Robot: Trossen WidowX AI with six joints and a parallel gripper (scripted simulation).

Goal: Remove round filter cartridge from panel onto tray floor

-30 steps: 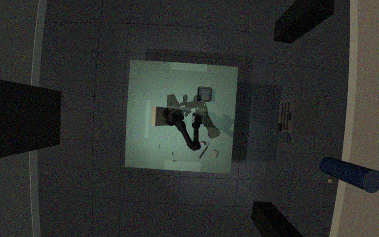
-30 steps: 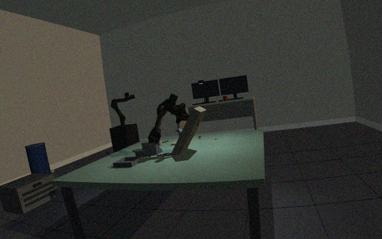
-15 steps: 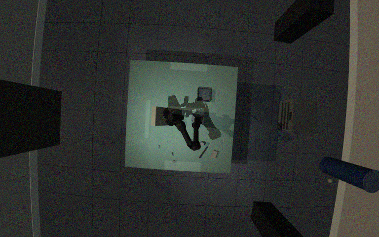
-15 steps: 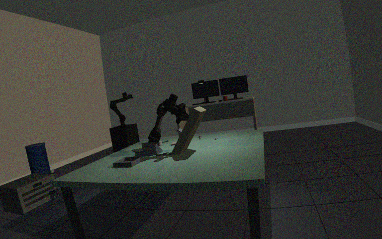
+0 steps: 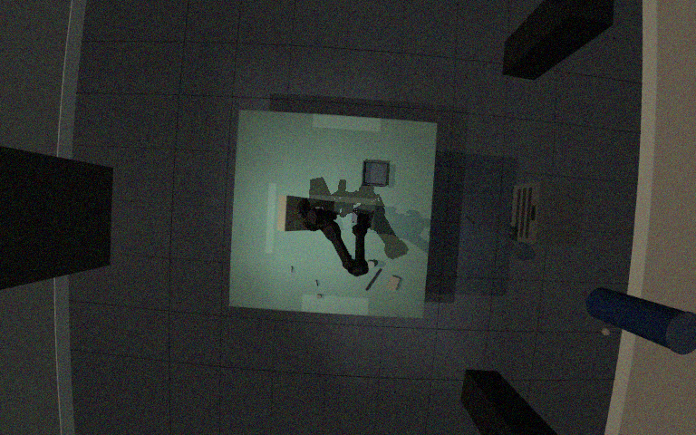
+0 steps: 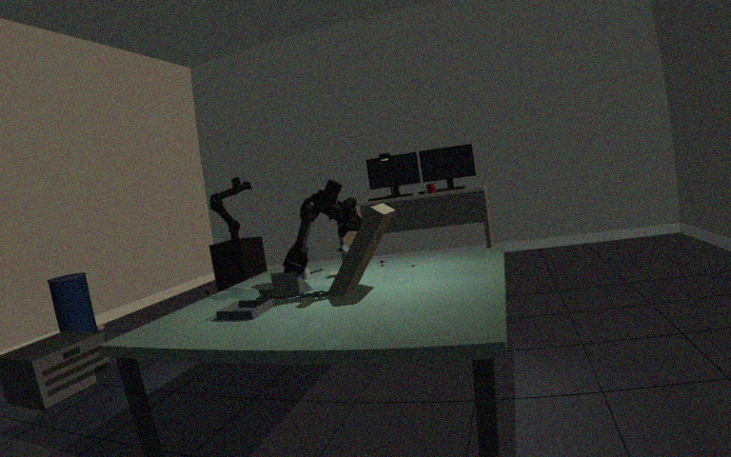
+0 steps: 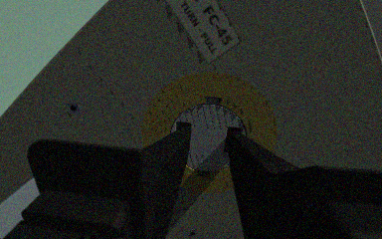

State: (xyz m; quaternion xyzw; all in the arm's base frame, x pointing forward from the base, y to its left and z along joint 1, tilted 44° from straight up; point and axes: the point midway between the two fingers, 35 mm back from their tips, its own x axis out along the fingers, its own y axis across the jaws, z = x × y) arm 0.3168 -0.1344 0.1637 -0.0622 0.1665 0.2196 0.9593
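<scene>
The round filter cartridge lies 10 mm ahead of my gripper tip and 10 mm below it. The rest, counted from my gripper tip: square tray (390 mm behind, 300 mm to the right, 220 mm below); service panel (40 mm behind, 80 mm below).
</scene>
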